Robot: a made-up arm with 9 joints. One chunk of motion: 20 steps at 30 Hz.
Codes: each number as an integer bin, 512 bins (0 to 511) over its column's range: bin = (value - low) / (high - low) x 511, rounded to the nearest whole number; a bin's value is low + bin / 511 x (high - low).
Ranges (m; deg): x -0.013..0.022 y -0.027..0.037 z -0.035..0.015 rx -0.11..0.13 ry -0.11..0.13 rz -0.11..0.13
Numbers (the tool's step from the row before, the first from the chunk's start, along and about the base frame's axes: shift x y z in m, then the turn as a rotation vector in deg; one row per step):
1: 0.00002 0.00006 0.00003 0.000 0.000 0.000
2: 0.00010 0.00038 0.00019 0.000 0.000 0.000
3: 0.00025 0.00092 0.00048 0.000 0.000 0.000
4: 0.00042 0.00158 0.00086 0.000 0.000 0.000
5: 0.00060 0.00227 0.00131 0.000 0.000 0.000
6: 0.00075 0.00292 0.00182 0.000 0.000 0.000
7: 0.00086 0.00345 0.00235 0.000 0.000 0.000
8: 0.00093 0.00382 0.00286 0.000 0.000 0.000
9: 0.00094 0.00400 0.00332 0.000 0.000 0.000
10: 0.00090 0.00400 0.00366 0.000 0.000 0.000
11: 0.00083 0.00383 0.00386 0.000 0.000 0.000
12: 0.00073 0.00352 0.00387 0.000 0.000 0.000
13: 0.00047 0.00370 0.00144 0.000 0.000 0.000
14: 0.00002 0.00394 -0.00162 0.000 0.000 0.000
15: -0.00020 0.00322 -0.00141 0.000 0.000 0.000
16: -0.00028 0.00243 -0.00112 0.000 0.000 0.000
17: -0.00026 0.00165 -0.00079 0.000 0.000 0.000
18: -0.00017 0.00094 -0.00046 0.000 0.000 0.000
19: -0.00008 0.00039 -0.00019 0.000 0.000 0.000
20: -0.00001 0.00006 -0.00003 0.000 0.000 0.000
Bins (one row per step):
1: 190 216 358 234 234 234
2: 191 219 360 234 234 234
3: 193 223 363 234 234 234
4: 196 228 366 234 234 234
5: 199 234 371 234 234 234
6: 201 239 376 234 234 234
7: 202 243 382 234 234 234
8: 203 246 387 234 234 234
9: 204 248 392 234 234 234
10: 203 248 395 234 234 234
11: 202 246 397 234 234 234
12: 200 244 397 234 234 234
13: 197 245 372 234 234 234
14: 190 247 341 234 234 234
15: 187 241 343 234 234 234
16: 186 235 346 234 234 234
17: 186 229 350 234 234 234
18: 187 223 353 234 234 234
19: 189 219 356 234 234 234
20: 190 216 357 234 234 234

